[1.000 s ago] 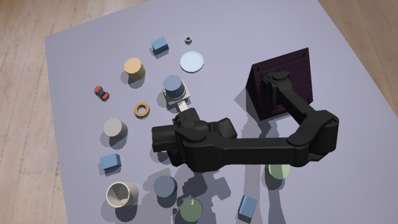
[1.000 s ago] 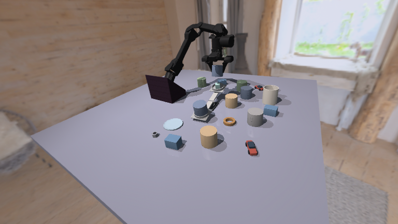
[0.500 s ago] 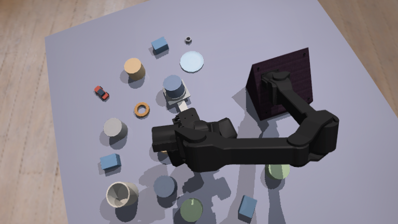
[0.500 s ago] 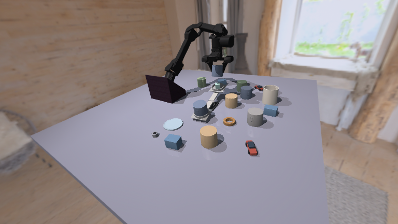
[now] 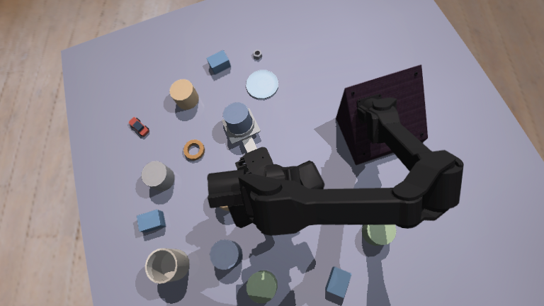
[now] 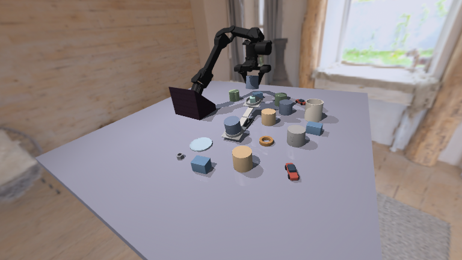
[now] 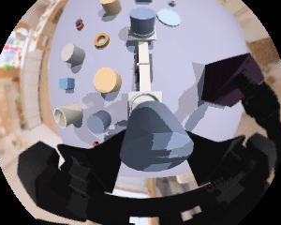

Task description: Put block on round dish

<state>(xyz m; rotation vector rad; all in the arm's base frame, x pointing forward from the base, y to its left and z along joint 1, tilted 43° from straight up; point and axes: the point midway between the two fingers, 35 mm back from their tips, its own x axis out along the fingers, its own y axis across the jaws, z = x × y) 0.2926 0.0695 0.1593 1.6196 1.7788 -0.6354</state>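
Right now the block is 10 mm to the right of my gripper tip and 80 mm below it. From my gripper tip the other things lie so: beam: 20 mm ahead, 130 mm to the right, 130 mm below; then beige cup: 310 mm ahead, 60 mm to the left, 130 mm below; then balance: 30 mm ahead, 130 mm to the right, 150 mm below.
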